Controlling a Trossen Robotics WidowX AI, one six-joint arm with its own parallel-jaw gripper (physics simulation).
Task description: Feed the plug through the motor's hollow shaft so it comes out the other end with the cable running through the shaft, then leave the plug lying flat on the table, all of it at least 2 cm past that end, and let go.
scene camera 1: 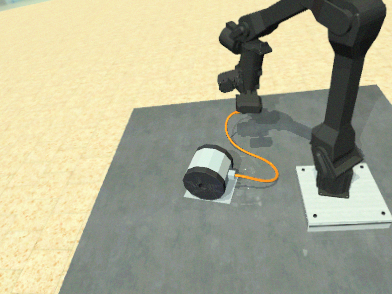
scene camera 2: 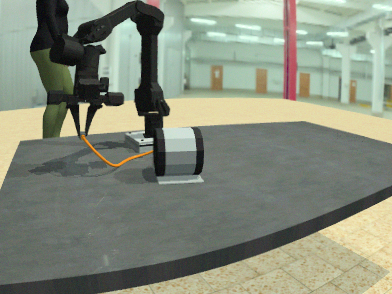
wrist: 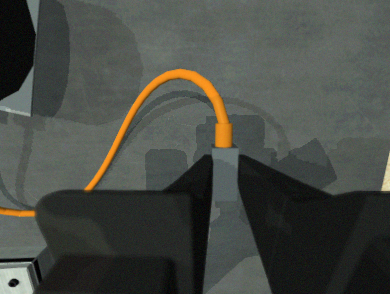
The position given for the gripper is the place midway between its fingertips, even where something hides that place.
In view: the gripper [scene camera 2: 82,135] and a grey plug [wrist: 225,159].
The gripper shows as well in scene camera 1 [scene camera 1: 243,111] and in the wrist view [wrist: 223,162].
